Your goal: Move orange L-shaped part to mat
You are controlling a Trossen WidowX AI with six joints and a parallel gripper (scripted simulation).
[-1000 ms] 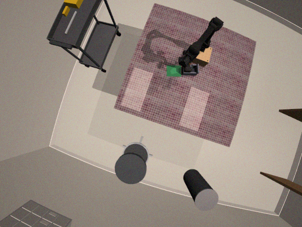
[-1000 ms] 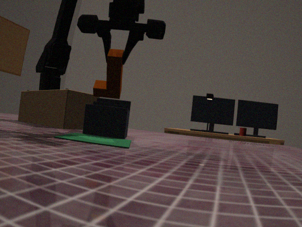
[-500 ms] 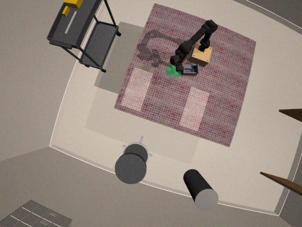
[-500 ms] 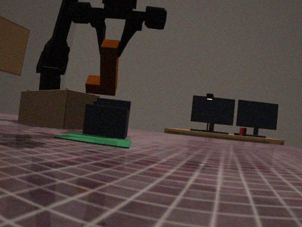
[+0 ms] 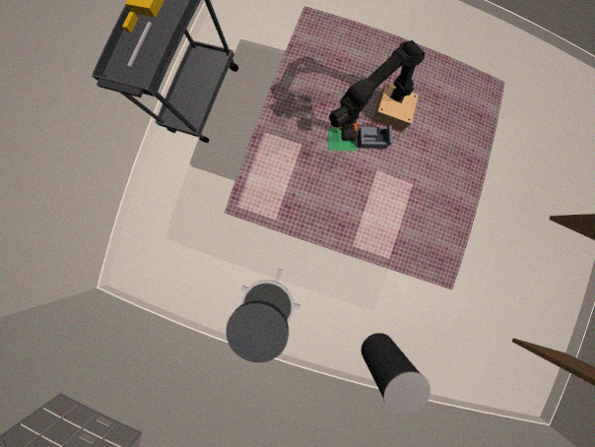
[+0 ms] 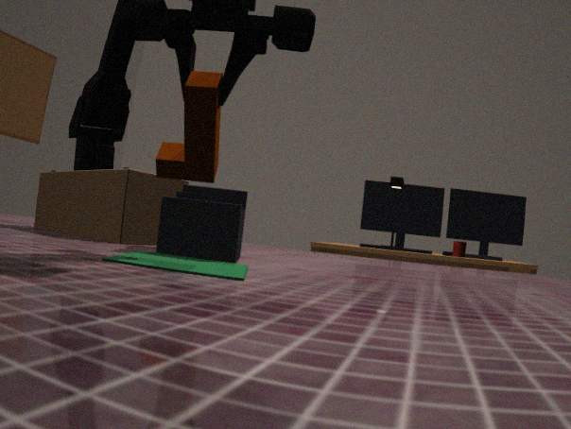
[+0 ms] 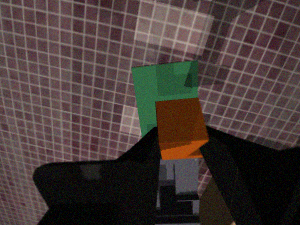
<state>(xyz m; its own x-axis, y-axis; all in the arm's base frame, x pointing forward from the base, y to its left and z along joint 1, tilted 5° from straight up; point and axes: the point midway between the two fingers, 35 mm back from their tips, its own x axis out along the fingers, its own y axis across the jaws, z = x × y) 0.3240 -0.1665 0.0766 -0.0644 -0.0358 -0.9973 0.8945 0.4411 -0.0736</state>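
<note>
Now: the green mat 16 cm below my gripper tip, 2 cm to the left of it and 1 cm behind it. From my gripper tip the other things lie so: orange L-shaped part 3 cm below, 3 cm behind, 2 cm to the left.
</note>
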